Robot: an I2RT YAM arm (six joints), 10 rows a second.
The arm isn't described. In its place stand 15 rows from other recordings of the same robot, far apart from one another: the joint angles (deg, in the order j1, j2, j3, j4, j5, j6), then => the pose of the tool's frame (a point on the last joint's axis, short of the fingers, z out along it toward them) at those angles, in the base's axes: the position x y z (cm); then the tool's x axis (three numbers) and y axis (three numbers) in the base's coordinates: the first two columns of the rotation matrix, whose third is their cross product.
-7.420, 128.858, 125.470, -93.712, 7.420, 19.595 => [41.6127 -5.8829 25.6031 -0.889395 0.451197 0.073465 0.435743 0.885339 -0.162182]
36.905, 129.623, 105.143, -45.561, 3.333, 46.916 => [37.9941 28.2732 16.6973 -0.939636 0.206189 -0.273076 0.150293 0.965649 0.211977]
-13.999, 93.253, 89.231, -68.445, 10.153, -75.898 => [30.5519 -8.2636 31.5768 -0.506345 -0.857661 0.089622 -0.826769 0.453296 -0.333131]
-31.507, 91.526, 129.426, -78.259, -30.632, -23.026 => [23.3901 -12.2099 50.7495 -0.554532 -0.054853 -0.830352 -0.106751 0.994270 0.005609]
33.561, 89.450, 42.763, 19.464, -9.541, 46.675 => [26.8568 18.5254 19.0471 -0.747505 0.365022 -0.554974 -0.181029 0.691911 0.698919]
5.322, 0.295, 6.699, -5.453, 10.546, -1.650 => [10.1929 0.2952 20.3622 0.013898 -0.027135 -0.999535 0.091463 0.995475 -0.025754]
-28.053, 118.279, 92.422, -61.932, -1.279, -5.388 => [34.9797 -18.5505 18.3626 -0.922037 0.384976 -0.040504 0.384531 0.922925 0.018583]
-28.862, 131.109, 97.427, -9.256, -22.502, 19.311 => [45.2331 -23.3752 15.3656 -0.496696 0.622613 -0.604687 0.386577 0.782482 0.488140]
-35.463, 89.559, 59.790, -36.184, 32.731, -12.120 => [23.5447 -19.1346 21.3007 -0.867373 0.400996 -0.294731 0.496462 0.656155 -0.568319]
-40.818, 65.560, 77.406, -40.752, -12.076, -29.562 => [18.1573 -14.6988 41.0265 -0.565166 -0.149344 -0.811347 0.254947 0.903720 -0.343937]
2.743, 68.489, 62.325, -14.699, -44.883, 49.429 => [26.4433 3.7820 35.7122 -0.757420 0.502543 -0.416851 -0.180216 0.452728 0.873247]
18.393, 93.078, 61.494, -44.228, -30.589, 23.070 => [27.8919 11.1838 19.8461 -0.999212 0.023227 -0.032179 0.001704 0.835200 0.549944]
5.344, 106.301, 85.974, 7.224, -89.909, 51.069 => [41.1685 7.4266 32.1256 -0.896308 -0.082601 -0.435671 -0.433870 -0.039583 0.900106]
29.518, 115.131, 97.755, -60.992, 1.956, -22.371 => [35.3856 19.8953 22.9277 -0.603049 -0.778557 -0.173727 -0.774211 0.623705 -0.107654]
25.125, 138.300, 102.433, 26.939, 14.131, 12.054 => [50.8909 22.9062 17.7356 -0.177796 0.140297 -0.974015 -0.159777 0.972536 0.169250]
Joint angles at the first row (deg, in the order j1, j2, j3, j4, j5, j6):
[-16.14 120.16 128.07 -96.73 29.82 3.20]
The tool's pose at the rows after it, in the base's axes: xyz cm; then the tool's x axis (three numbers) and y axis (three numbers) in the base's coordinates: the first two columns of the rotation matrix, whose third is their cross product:
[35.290 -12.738 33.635 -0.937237 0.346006 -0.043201 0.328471 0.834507 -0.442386]
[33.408 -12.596 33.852 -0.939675 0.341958 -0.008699 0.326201 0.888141 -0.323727]
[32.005 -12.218 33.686 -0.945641 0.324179 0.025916 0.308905 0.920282 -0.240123]
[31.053 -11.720 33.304 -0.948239 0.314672 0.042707 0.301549 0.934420 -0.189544]
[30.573 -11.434 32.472 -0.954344 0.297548 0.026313 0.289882 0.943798 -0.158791]
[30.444 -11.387 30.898 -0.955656 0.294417 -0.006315 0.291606 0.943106 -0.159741]
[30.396 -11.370 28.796 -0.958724 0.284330 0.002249 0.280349 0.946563 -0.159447]
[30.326 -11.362 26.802 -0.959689 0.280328 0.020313 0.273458 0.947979 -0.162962]
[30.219 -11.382 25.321 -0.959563 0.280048 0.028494 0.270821 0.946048 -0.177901]
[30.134 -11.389 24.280 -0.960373 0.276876 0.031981 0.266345 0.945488 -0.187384]
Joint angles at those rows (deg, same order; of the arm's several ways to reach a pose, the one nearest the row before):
[-17.43 116.62 124.42 -96.73 26.37 3.16]
[-18.81 112.38 119.18 -96.71 18.90 1.26]
[-19.46 109.17 114.50 -96.69 13.91 -0.56]
[-19.51 106.59 110.22 -95.86 10.98 -1.17]
[-19.51 104.18 105.21 -92.18 9.19 -2.22]
[-19.51 102.17 99.04 -86.13 9.17 -2.42]
[-19.51 101.54 93.45 -81.56 9.17 -3.03]
[-19.51 101.54 88.90 -78.00 9.43 -3.27]
[-19.51 101.54 85.51 -75.02 10.33 -3.29]
[-19.51 101.56 83.16 -72.77 10.90 -3.49]

